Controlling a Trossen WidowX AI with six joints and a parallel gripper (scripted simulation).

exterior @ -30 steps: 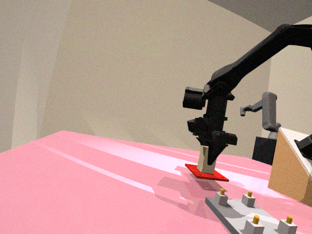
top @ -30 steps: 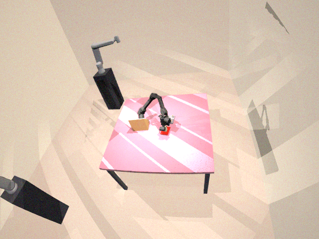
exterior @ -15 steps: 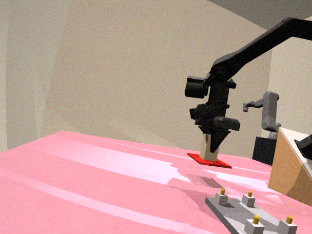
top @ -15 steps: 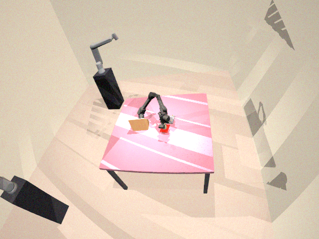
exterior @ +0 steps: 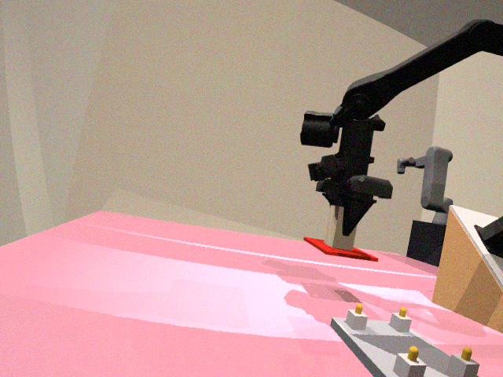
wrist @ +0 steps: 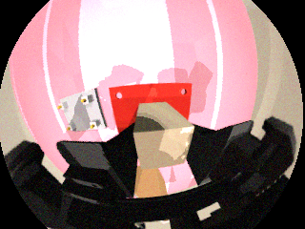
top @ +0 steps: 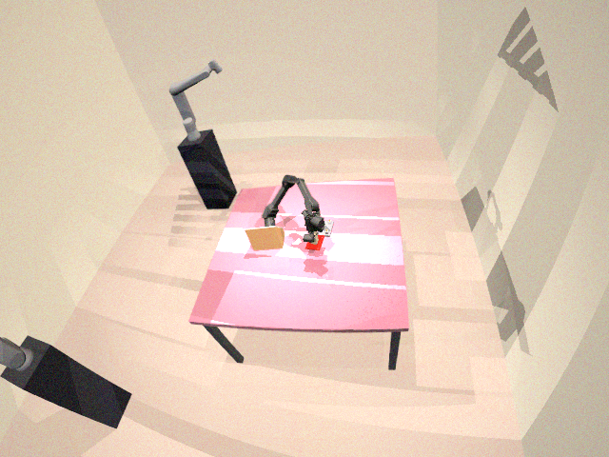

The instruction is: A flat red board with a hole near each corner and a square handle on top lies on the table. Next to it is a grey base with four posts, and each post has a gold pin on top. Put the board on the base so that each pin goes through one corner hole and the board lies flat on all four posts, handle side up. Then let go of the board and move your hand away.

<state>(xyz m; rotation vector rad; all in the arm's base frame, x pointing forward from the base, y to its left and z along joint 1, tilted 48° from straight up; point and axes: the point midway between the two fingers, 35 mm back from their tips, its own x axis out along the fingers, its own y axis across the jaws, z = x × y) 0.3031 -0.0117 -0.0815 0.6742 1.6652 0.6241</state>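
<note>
My gripper tip is 1 cm short of the grey base, 20 cm to the right of it and 11 cm above it. From my gripper tip the other things lie so: red board 1 cm below.
</note>
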